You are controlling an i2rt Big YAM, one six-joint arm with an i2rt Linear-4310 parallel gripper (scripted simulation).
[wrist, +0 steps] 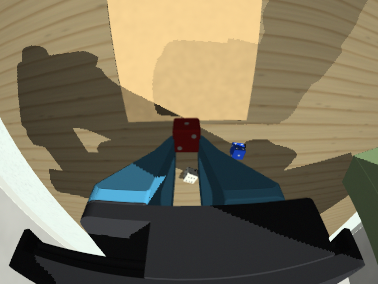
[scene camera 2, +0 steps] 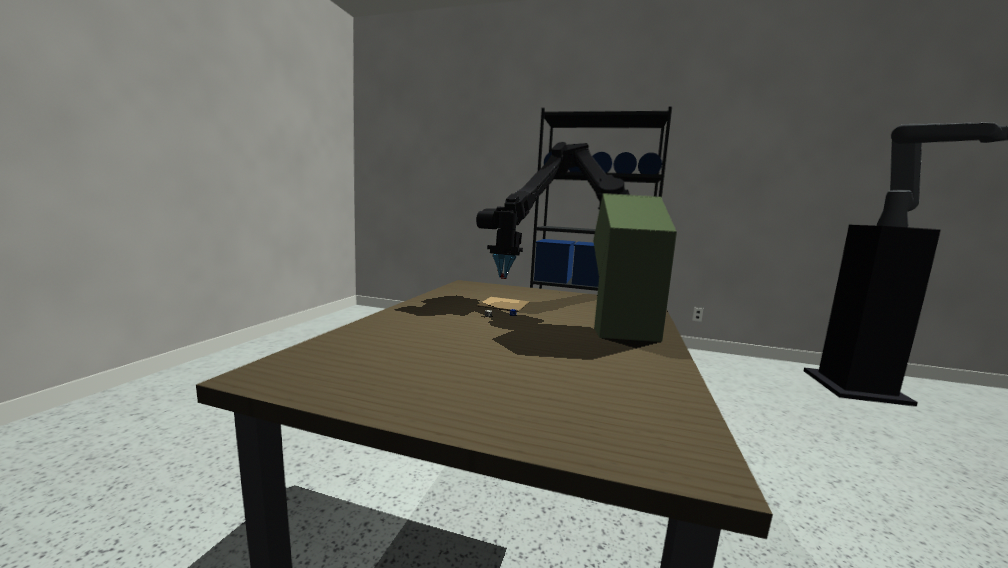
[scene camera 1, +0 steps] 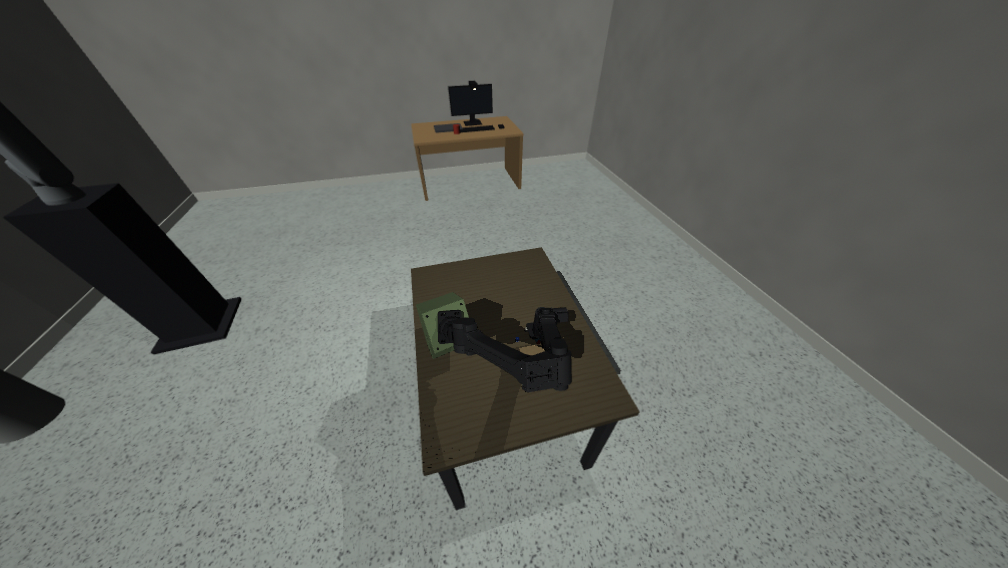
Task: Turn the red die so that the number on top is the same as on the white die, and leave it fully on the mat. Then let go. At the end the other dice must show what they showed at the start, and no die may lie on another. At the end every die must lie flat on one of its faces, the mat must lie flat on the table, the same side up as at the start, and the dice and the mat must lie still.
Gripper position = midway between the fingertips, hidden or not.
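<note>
My gripper (scene camera 2: 502,277) is visible, and the wrist view has the gripper (wrist: 186,143) as well. A red die (wrist: 186,131) and a tan mat (wrist: 170,66) are visible too.
</note>
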